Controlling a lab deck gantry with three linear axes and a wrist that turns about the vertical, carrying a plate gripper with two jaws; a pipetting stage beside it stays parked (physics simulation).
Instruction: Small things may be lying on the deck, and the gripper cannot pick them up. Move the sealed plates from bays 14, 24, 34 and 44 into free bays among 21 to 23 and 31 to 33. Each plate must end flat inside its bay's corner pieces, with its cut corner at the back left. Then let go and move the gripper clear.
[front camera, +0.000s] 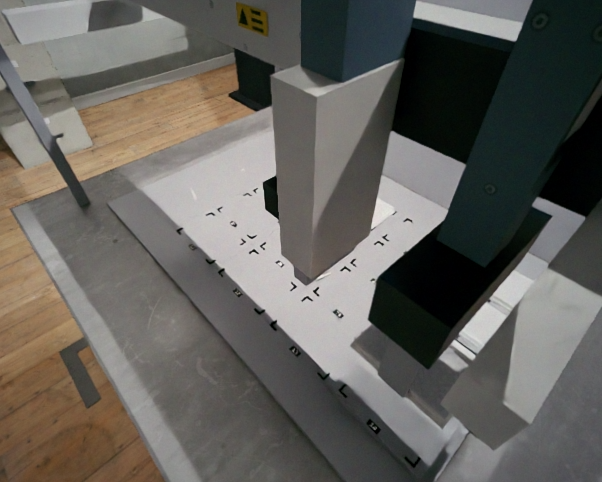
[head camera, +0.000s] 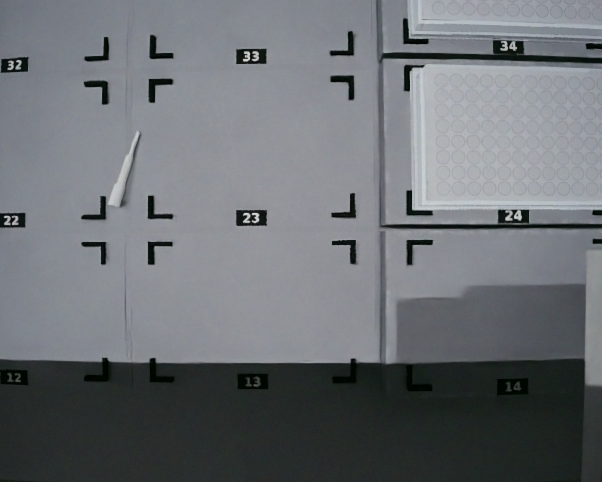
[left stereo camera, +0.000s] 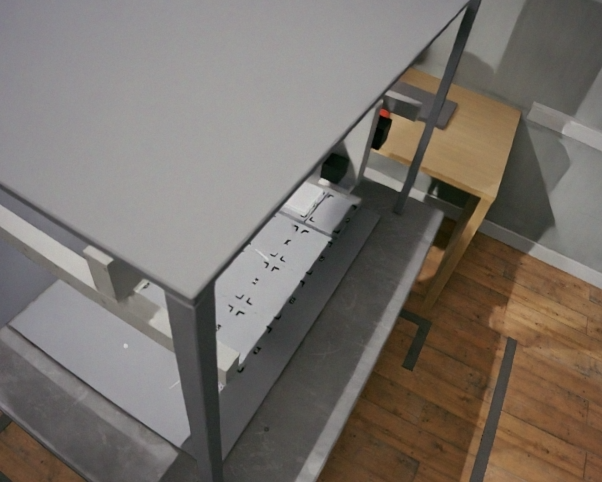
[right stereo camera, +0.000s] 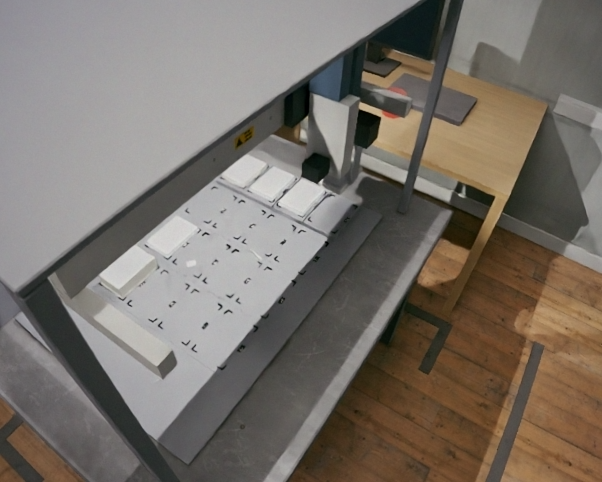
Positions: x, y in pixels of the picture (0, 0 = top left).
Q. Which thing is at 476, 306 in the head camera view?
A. A bay 14.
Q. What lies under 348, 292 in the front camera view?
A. A bay 23.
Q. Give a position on a bay 14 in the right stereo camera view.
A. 329, 216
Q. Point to a bay 33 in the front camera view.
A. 371, 260
